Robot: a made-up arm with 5 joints.
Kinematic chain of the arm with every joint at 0, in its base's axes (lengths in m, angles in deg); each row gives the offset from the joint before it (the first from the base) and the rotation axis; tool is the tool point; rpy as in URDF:
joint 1: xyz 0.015 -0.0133 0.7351 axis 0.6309 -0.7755 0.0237
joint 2: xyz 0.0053 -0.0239 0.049 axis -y
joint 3: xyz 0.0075 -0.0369 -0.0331 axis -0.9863 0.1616 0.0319
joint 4: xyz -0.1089 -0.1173 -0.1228 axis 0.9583 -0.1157 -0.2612
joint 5: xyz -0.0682 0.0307 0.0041 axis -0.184 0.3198 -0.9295
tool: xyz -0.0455 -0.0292 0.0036 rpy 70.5 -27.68 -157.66
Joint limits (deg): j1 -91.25..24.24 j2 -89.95..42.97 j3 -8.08..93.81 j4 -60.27..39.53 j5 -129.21..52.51
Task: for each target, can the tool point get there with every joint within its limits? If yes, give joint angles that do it. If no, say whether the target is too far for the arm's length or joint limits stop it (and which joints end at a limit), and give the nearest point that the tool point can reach.
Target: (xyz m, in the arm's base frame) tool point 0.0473 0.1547 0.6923
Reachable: no: joint limits stop it (at a limit: joint 1, joint 3, joint 4, joint 5) | nearest point 0.2101 0.1257 0.8794 | short by 0.250 m
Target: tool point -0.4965 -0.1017 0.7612
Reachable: no: too far | nearest point -0.2688 -0.1602 0.7558 | short by 0.235 m
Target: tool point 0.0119 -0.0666 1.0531
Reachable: yes | joints -66.36 -28.38 25.40 -23.17 -12.23
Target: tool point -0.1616 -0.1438 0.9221
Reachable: yes | joints -24.38 21.29 77.58 -42.54 -4.41
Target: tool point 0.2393 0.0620 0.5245
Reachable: no: joint limits stop it (at a limit: joint 1, joint 2, joint 3, joint 4) | nearest point 0.3040 -0.0285 0.6881 | short by 0.198 m
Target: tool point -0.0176 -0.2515 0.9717
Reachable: yes | joints 4.21 -72.44 59.35 16.47 -28.79
